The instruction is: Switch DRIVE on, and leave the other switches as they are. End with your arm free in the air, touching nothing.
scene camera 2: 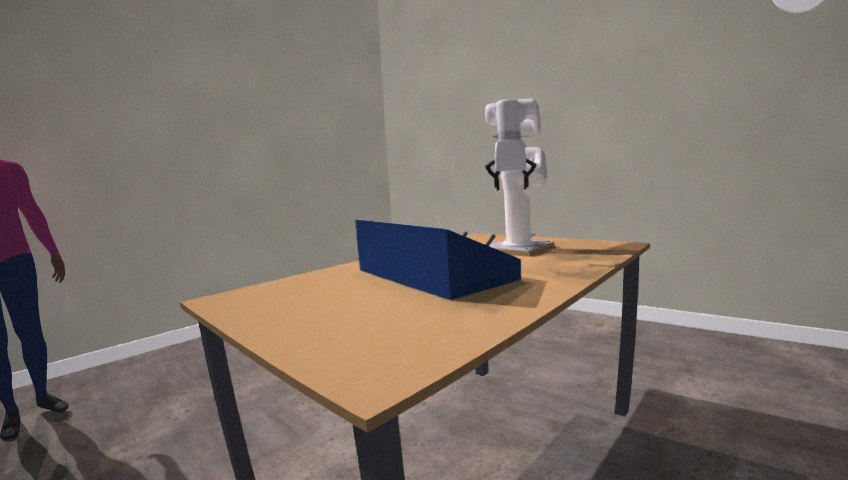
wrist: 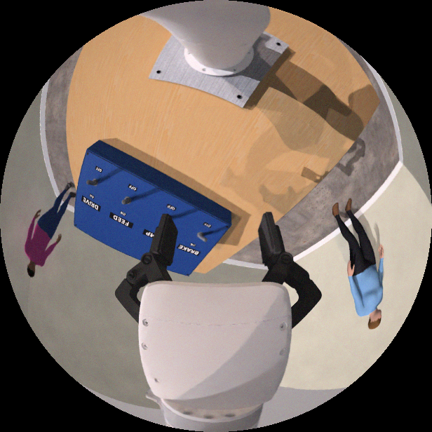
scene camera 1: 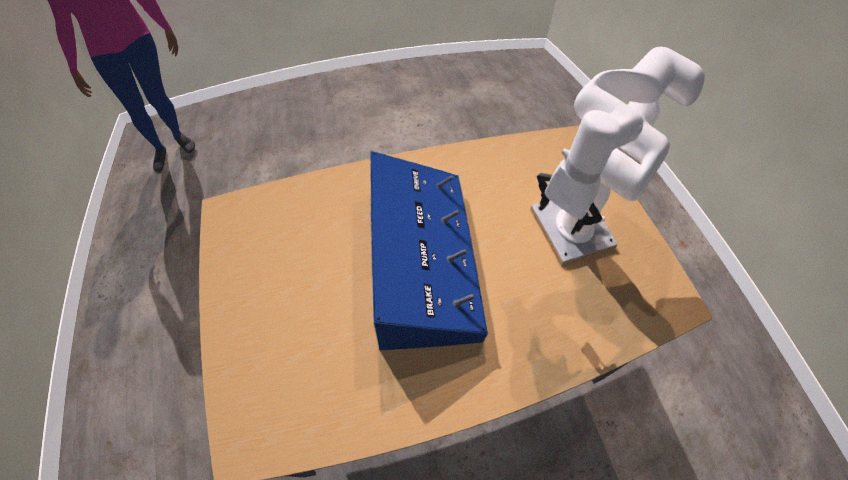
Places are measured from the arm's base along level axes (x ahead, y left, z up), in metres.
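Pixels of known places: gripper, fingertip midpoint: (scene camera 2: 511, 189) (scene camera 1: 558, 218); arm's base, link origin: (scene camera 2: 518, 244).
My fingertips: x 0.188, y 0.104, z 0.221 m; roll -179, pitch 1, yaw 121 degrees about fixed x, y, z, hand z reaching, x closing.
Note:
Ahead of a thing's pixels: the offset from my fingertips to its top centre. Level surfaces: height alone.
The blue sloped switch panel (scene camera 1: 395, 249) (scene camera 2: 404, 252) (wrist: 107, 235) stands on the table. It carries levers labelled DRIVE, FEED, PUMP and BRAKE. The DRIVE lever @[0.178 m ahead, 0.276 m right, 0.113 m down] (scene camera 1: 445, 182) (wrist: 92, 181) is at the panel's far end in scene camera 1 and leans to its OFF side. The FEED lever @[0.198 m ahead, 0.158 m right, 0.113 m down] (scene camera 1: 449, 217) (wrist: 127, 200), PUMP lever @[0.218 m ahead, 0.039 m right, 0.113 m down] (scene camera 1: 456, 256) and BRAKE lever @[0.237 m ahead, 0.079 m left, 0.113 m down] (scene camera 1: 462, 300) (wrist: 201, 235) lean the same way. My gripper (scene camera 1: 558, 218) (scene camera 2: 511, 188) (wrist: 216, 221) is open and empty, high in the air on the robot-base side of the panel, touching nothing. One finger partly hides the PUMP label in the wrist view.
The wooden table @[0.242 m down] (scene camera 1: 285, 285) (scene camera 2: 333, 333) (wrist: 150, 115) also bears my metal base plate (scene camera 1: 586, 251) (wrist: 200, 82). A person in magenta (scene camera 1: 116, 26) (scene camera 2: 17, 208) (wrist: 41, 235) stands beyond the table. A person in light blue (wrist: 369, 290) stands on another side.

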